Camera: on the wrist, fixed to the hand. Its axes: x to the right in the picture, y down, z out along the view.
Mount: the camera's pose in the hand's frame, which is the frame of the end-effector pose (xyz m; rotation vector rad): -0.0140 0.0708 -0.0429 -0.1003 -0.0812 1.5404
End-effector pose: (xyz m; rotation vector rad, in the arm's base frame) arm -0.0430 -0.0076 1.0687 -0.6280 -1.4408 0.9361
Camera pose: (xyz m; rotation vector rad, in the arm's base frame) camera -0.0104 0.0252 0.9987 -1.8758 -0.8718 2.0357
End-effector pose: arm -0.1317 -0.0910 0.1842 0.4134 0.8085 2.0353
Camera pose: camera -0.1914 -0.1475 0.2012 -0.9763 -0.1755 -2.4751
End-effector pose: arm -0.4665 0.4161 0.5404 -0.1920 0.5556 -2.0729
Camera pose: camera -0.4196 0.4094 0.4711 0.1008 0.4872 -0.5397
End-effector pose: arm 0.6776 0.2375 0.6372 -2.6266 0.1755 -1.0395
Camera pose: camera 0.6380 0.1635 0.6344 -1.6631 1.8164 -0.3029
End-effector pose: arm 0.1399 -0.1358 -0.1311 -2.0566 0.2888 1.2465
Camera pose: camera 0.1257 -0.2182 -0.1389 1.4347 -1.7528 -1.8285
